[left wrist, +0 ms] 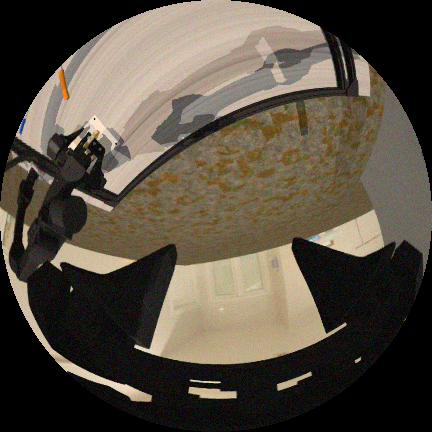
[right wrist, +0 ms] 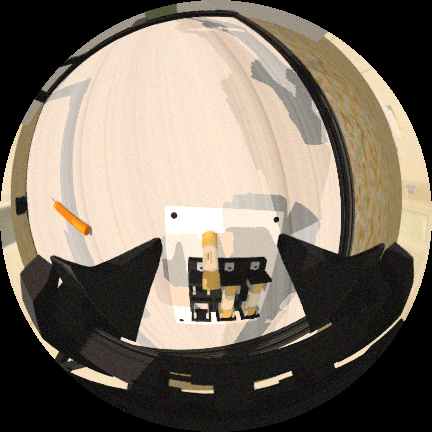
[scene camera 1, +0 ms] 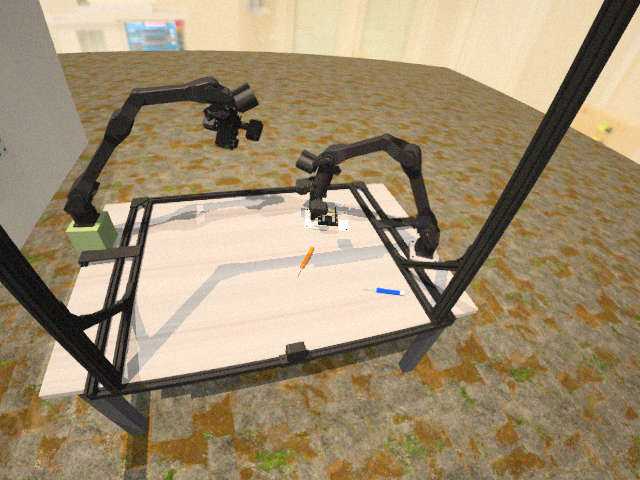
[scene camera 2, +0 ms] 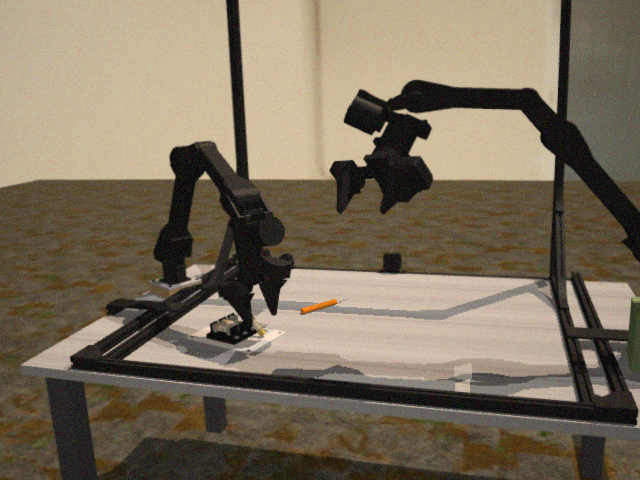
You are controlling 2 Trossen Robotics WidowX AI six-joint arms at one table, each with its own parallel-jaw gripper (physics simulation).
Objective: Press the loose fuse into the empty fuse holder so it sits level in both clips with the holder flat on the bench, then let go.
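Places are measured from the left arm's base along level axes (x up, y right, z ahead), in centimetres.
Where they show: left gripper, fingertip midpoint: (left wrist: 236,247) (scene camera 1: 239,134) (scene camera 2: 359,212); right gripper, fingertip midpoint: (left wrist: 93,139) (right wrist: 220,242) (scene camera 2: 262,320); left arm's base, link origin: (scene camera 1: 87,220); right arm's base, link origin: (scene camera 1: 423,251) (scene camera 2: 175,280).
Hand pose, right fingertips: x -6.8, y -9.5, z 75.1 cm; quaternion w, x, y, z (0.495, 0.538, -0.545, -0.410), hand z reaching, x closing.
Things, the pixels of their centre, and the offset from my right fingertips. "pt": a spot on its surface instead.
- black fuse holder, body centre: (right wrist: 224,290) (scene camera 2: 235,327) (left wrist: 87,148) (scene camera 1: 327,216) dx -2.3, dy +0.1, dz +6.6 cm
- white plate, surface spot: (right wrist: 192,220) (scene camera 2: 272,335) pt dx -3.9, dy +2.1, dz -1.1 cm
- loose fuse, body centre: (right wrist: 209,259) (scene camera 2: 256,325) dx -1.5, dy +1.0, dz +2.0 cm
- orange tool, body centre: (right wrist: 62,211) (scene camera 2: 325,304) (scene camera 1: 305,261) dx -3.4, dy +22.5, dz -5.2 cm
The black fuse holder (right wrist: 242,274) (scene camera 2: 232,336) sits on a white plate (right wrist: 192,220) (scene camera 2: 273,335). In the right wrist view, two fuses (right wrist: 228,300) (right wrist: 252,300) sit in its middle and right positions; the left position's clips (right wrist: 201,309) are empty. The loose fuse (right wrist: 210,257) (scene camera 2: 258,328), tan with gold caps, leans against the holder, one end over its edge and the other out over the plate. My right gripper (right wrist: 220,242) (scene camera 2: 262,321) is open, low over the plate, fingers apart on either side of fuse and holder. My left gripper (scene camera 1: 241,140) (scene camera 2: 361,210) (left wrist: 236,247) is open, high and far from the holder.
An orange tool (scene camera 1: 307,257) (scene camera 2: 318,306) (right wrist: 72,218) with a thin tip lies near the table's middle. A blue one (scene camera 1: 388,291) (left wrist: 22,126) lies farther right in scene camera 1. A black frame (scene camera 1: 217,195) borders the table. A green block (scene camera 1: 93,235) is beneath the left arm's base.
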